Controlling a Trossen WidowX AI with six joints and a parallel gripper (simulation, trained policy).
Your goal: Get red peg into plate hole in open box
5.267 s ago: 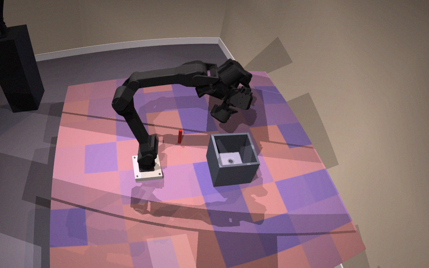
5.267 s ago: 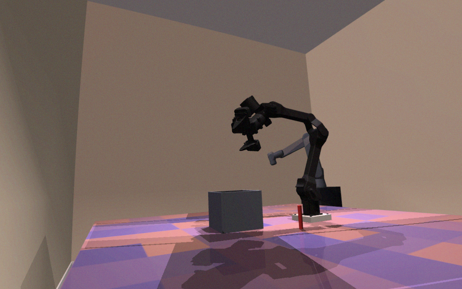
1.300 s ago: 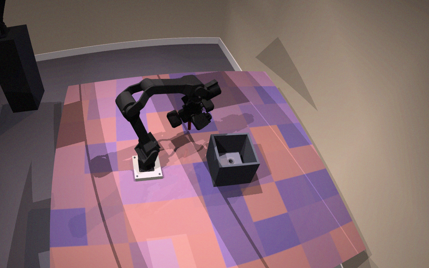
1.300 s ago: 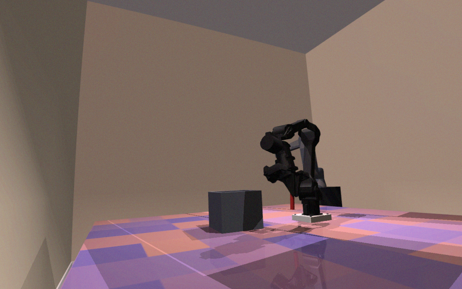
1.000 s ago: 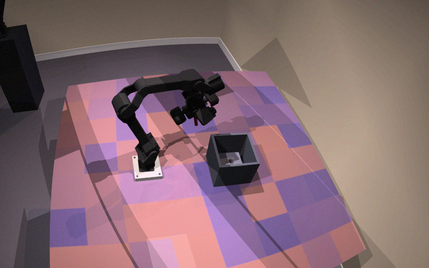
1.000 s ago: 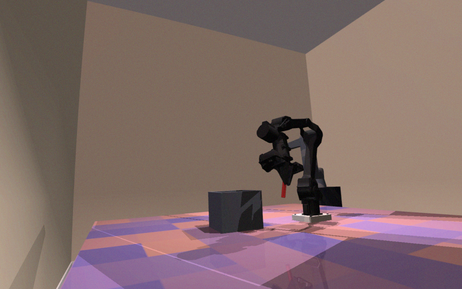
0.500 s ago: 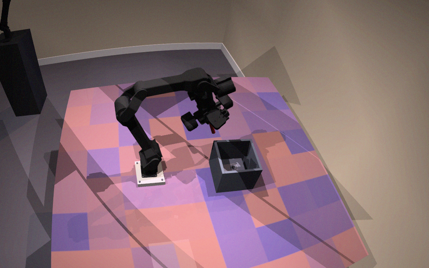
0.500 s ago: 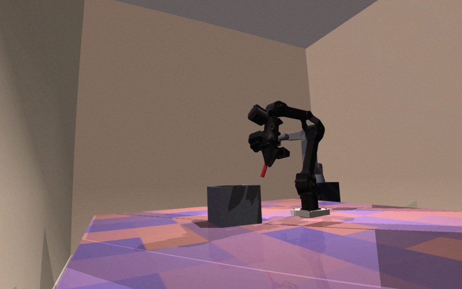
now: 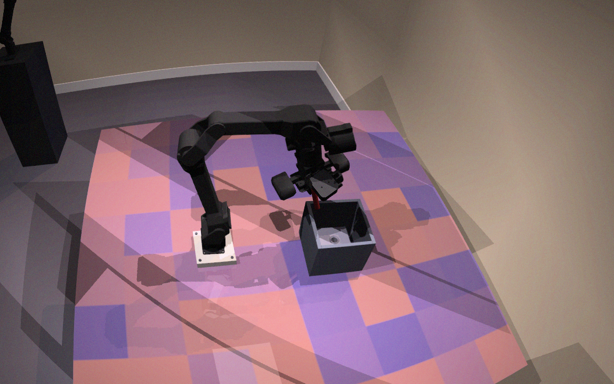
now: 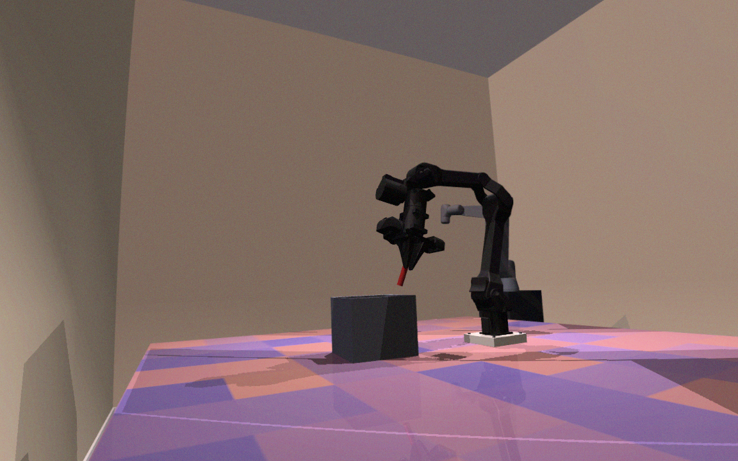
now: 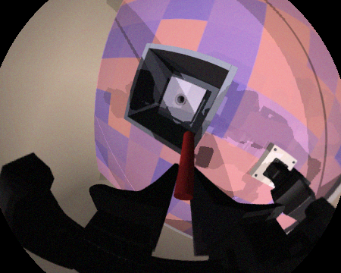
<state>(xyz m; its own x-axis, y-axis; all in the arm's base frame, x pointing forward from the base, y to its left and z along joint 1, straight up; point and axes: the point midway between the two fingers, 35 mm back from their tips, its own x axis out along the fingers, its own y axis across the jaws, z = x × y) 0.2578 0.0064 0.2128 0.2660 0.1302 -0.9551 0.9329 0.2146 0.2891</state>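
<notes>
Right now the plate is 70 mm ahead of my gripper tip, 60 mm to the right of it and 150 mm below it. From my gripper tip the other things lie so: red peg (10 mm to the right).
</notes>
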